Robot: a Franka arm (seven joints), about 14 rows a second.
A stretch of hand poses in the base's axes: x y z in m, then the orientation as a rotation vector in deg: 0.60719 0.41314 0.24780 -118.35 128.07 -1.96; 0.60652 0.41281 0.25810 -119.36 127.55 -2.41; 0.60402 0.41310 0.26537 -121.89 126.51 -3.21; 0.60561 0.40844 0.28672 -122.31 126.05 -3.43; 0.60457 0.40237 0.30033 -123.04 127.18 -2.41; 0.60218 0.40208 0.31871 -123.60 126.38 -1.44; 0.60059 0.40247 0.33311 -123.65 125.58 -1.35; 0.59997 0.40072 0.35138 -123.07 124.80 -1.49; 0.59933 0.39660 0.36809 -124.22 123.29 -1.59; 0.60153 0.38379 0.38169 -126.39 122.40 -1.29; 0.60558 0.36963 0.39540 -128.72 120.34 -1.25; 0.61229 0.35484 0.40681 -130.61 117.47 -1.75; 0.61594 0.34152 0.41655 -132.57 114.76 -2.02; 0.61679 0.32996 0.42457 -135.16 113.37 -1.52; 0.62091 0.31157 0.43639 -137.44 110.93 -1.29
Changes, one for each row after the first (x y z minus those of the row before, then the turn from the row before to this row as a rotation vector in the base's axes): -0.00067 -0.00033 0.01030 -0.46 0.01 0.70; -0.00250 0.00029 0.00727 -1.13 0.34 1.63; 0.00159 -0.00466 0.02135 -0.10 -0.13 0.40; -0.00104 -0.00607 0.01361 -0.41 1.41 -0.17; -0.00239 -0.00029 0.01838 0.57 0.29 0.64; -0.00159 0.00039 0.01440 0.41 -0.35 0.39; -0.00062 -0.00175 0.01827 0.60 -0.75 0.09; -0.00064 -0.00412 0.01671 0.09 -0.26 1.23; 0.00220 -0.01281 0.01360 -0.57 0.76 1.41; 0.00405 -0.01416 0.01371 -0.23 0.16 2.01; 0.00671 -0.01479 0.01141 0.11 -0.65 2.20; 0.00365 -0.01332 0.00974 0.05 -0.39 2.17; 0.00085 -0.01156 0.00802 -0.65 0.91 1.78; 0.00412 -0.01839 0.01182 -0.12 0.21 2.16
